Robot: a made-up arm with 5 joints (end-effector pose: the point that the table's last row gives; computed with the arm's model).
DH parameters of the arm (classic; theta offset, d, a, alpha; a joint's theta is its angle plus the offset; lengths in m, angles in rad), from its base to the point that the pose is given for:
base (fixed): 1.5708 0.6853 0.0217 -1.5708
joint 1: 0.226 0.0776 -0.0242 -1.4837
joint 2: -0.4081 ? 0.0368 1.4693
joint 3: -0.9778 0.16 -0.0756 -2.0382
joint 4: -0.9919 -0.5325 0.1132 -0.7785
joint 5: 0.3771 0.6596 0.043 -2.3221
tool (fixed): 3.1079 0.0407 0 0
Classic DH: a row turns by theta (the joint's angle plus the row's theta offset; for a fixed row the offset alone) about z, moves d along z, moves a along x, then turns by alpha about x.
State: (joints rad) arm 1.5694 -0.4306 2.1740 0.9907 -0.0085
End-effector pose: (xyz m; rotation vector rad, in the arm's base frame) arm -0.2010 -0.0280 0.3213 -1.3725 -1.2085 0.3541
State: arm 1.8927 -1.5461 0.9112 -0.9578 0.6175
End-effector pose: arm -0.2528 0.2593 1.2326 -1.6396 1.7046 0.7607
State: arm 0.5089 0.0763 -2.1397 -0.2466 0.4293
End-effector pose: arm -0.1230 -0.4264 0.8469 2.2982 1.5562 -0.4049
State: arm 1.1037 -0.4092 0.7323 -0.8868 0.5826
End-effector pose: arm -0.6569 0.0297 0.7819 -1.1498 0.5336 0.1502
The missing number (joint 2, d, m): 0.0517
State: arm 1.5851 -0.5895 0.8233 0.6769 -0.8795
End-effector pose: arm -0.1806 0.2183 0.4491 -1.3167 -0.3751 0.3156
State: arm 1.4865 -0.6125 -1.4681 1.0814 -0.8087
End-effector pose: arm 0.1808 -0.2294 0.6439 -0.1483 0.7638 -1.8757
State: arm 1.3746 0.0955 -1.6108 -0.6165 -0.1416
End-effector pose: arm -0.3300 0.1528 1.1134 0.9392 0.0999 -0.4463
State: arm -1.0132 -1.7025 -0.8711 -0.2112 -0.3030
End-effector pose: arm 0.2149 -0.2593 0.7912 1.4169 1.4641 1.5878
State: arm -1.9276 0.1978 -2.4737 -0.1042 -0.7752
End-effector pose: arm -0.1582 0.3499 0.3701 -1.1461 -0.9554 0.0352
